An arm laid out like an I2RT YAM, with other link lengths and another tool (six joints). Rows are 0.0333 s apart.
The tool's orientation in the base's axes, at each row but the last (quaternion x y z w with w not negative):
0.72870, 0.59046, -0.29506, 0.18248
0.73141, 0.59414, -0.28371, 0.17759
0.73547, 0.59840, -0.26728, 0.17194
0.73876, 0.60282, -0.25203, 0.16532
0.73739, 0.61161, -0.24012, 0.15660
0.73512, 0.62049, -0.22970, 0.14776
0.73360, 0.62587, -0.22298, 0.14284
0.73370, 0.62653, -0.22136, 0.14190
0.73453, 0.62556, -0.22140, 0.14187
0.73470, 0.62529, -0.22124, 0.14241
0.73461, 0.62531, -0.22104, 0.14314
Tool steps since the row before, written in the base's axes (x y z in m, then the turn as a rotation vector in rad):
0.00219, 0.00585, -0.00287, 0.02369, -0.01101, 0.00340
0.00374, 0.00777, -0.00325, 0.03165, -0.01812, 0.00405
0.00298, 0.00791, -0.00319, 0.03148, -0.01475, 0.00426
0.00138, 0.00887, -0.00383, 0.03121, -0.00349, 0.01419
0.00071, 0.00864, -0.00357, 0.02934, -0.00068, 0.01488
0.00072, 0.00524, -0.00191, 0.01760, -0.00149, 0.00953
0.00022, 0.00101, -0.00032, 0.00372, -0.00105, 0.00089
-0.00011, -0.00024, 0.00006, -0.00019, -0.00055, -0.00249
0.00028, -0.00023, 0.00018, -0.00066, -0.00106, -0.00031
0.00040, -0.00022, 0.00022, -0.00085, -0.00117, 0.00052
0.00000, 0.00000, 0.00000, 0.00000, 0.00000, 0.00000
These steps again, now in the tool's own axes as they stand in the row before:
0.00654, 0.00098, -0.00188, -0.00744, 0.02526, -0.00090
0.00850, 0.00208, -0.00288, -0.01225, 0.03457, 0.00122
0.00857, 0.00133, -0.00254, -0.00974, 0.03363, -0.00085
0.00955, -0.00037, -0.00197, -0.00637, 0.03032, -0.01510
0.00919, -0.00083, -0.00167, -0.00468, 0.02788, -0.01685
0.00551, -0.00014, -0.00112, -0.00403, 0.01688, -0.01008
0.00105, 0.00006, -0.00025, -0.00091, 0.00378, -0.00080
-0.00025, -0.00007, 0.00008, 0.00076, 0.00008, 0.00244
-0.00025, 0.00030, -0.00008, -0.00083, -0.00044, 0.00088
-0.00025, 0.00042, -0.00014, -0.00137, -0.00066, 0.00025
0.00000, 0.00000, 0.00000, 0.00000, 0.00000, 0.00000

